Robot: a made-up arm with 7 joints. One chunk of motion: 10 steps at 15 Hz.
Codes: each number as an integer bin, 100 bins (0 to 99) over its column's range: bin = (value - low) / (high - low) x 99, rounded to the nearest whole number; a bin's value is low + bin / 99 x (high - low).
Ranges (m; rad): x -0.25..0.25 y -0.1..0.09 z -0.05..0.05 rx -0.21..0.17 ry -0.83..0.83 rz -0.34..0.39
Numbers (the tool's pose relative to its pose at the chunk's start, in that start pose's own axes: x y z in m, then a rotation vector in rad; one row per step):
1: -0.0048 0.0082 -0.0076 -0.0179 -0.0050 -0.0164
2: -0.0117 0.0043 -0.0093 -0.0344 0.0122 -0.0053
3: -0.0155 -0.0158 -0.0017 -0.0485 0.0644 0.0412
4: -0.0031 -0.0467 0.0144 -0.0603 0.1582 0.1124
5: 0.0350 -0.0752 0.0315 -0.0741 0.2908 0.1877
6: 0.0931 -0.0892 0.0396 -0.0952 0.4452 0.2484
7: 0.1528 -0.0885 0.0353 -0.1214 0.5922 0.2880
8: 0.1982 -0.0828 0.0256 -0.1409 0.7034 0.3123
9: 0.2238 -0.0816 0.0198 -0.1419 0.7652 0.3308
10: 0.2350 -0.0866 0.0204 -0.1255 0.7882 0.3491
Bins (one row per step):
1: 49 56 42 50 49 44
2: 47 54 40 46 50 45
3: 46 44 48 42 53 52
4: 49 28 64 39 59 61
5: 56 13 81 35 67 72
6: 68 6 89 30 76 80
7: 80 6 84 23 85 85
8: 89 9 75 18 91 88
9: 94 10 69 18 95 91
10: 96 7 70 22 97 93

